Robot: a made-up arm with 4 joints.
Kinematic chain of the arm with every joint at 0, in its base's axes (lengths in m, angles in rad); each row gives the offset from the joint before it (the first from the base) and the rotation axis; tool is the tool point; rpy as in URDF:
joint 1: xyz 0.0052 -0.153 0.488 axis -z
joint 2: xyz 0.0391 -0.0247 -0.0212 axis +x
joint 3: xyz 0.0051 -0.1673 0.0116 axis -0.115 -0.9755 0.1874
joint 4: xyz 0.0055 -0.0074 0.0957 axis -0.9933 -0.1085 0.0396
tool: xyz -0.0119 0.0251 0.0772 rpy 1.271 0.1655 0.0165
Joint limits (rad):
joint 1: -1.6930..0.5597
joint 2: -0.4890..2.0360
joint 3: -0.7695..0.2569
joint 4: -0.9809..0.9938
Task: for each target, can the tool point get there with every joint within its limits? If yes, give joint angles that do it. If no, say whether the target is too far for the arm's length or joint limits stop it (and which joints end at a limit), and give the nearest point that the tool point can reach.
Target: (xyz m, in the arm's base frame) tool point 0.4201 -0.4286 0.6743
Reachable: no: too far | nearest point 0.2610 -0.3229 0.5900 | short by 0.209 m
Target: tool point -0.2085 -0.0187 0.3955
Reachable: no: joint limits stop it (at a limit: joint 1, joint 2, joint 3, joint 4) | nearest point -0.0424 -0.2260 0.3282 | short by 0.274 m
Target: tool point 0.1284 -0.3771 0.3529
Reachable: yes | joints -0.2266 1.3183 -0.1772 -0.1547
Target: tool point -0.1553 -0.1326 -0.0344
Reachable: no: too far | nearest point -0.0289 -0.2227 0.1935 | short by 0.276 m
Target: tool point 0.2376 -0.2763 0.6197
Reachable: yes | joints -0.5380 0.0413 -0.5937 -0.3486
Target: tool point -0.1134 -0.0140 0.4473
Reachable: no: joint limits stop it (at a limit: joint 1, joint 2, joint 3, joint 4) | nearest point 0.0603 -0.0221 0.3178 | short by 0.217 m
